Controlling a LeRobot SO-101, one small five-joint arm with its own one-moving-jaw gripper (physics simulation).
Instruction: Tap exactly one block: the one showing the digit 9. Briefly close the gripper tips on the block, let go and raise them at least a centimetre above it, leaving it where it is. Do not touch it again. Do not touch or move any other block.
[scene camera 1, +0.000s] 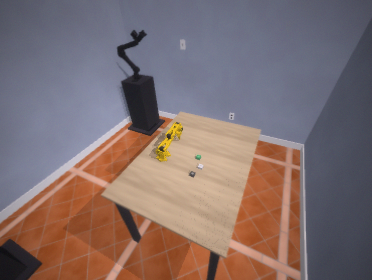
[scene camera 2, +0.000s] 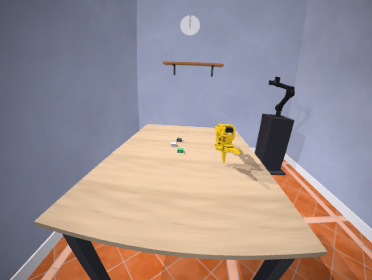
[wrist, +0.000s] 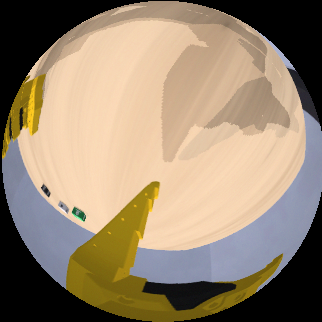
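A green block (scene camera 1: 198, 157) (scene camera 2: 180, 150) (wrist: 78, 214), a white block (scene camera 1: 200, 166) (scene camera 2: 173, 144) (wrist: 63, 206) and a black block (scene camera 1: 192, 174) (scene camera 2: 179, 140) (wrist: 46, 190) rest apart on the table. Their marks are too small and blurred to read, so I cannot tell which shows the 9. My gripper (scene camera 1: 180, 135) (scene camera 2: 231, 156) is open and empty, well away from all three blocks, on the arm's side of the table. In the wrist view, the notched fixed jaw points over bare wood, and the moving jaw is swung far out at the lower right.
The wooden table (scene camera 1: 145, 182) (scene camera 2: 150, 215) carries the yellow arm. The green block is the nearest of the three to the gripper. A black pedestal (scene camera 1: 142, 102) (scene camera 2: 274, 142) with a black arm stands on the floor beyond the table edge.
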